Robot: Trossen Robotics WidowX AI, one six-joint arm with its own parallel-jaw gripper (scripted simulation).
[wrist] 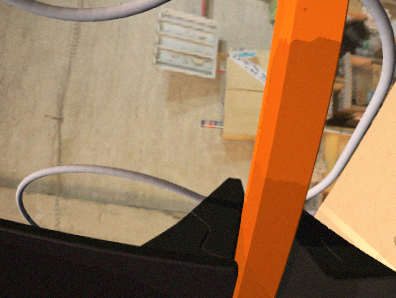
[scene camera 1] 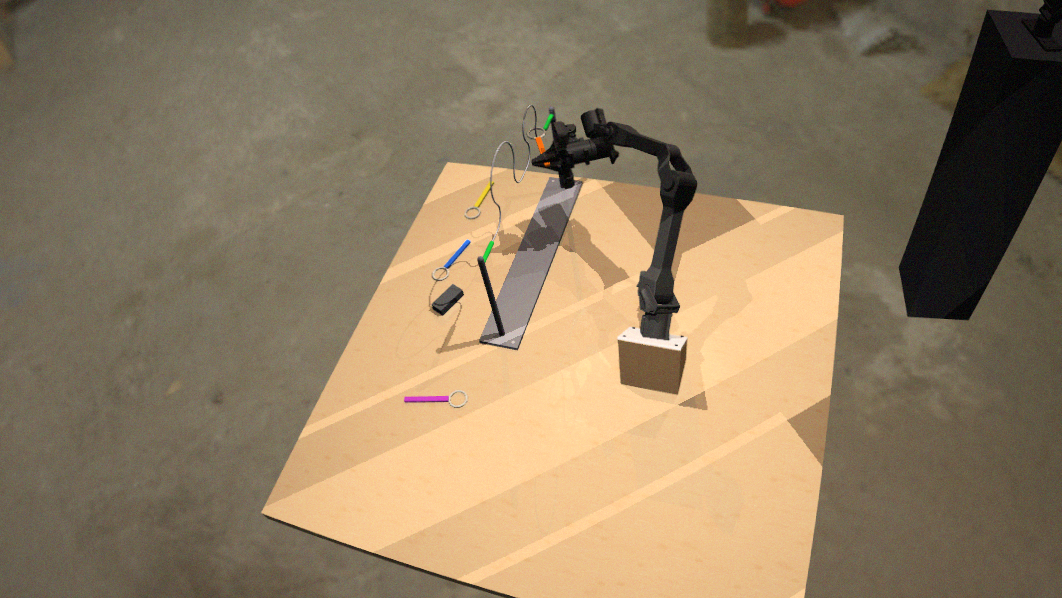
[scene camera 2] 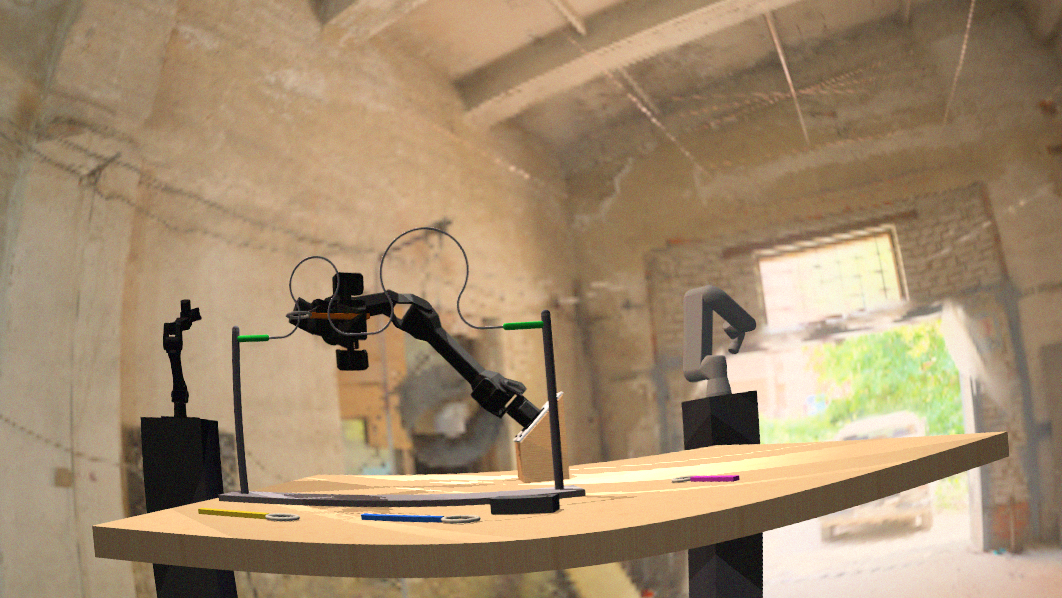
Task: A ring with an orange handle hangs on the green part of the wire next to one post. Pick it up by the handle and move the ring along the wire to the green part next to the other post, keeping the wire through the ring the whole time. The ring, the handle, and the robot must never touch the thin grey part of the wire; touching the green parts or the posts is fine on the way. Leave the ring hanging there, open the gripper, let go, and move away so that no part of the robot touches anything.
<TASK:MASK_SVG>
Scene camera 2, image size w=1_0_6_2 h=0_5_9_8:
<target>my gripper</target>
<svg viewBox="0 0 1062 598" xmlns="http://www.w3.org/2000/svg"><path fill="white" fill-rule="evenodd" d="M308 318L307 330L310 334L321 337L326 336L327 340L332 339L336 342L347 340L347 350L336 350L338 369L356 371L366 370L369 367L367 351L354 351L354 349L359 349L358 341L366 340L367 335L345 336L337 333L332 328L328 318ZM309 306L308 312L328 313L328 306L325 300L315 299ZM336 274L332 277L333 294L335 294L338 284ZM338 272L340 276L339 291L337 293L339 300L337 301L337 307L330 310L330 313L359 315L351 320L331 319L331 322L342 333L366 333L367 314L365 301L351 300L351 296L363 293L362 273Z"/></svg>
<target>blue-handled ring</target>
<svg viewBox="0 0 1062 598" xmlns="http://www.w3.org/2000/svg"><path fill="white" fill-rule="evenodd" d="M361 514L361 520L467 524L478 522L481 519L478 515L452 515L444 517L444 515Z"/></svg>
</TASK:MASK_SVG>
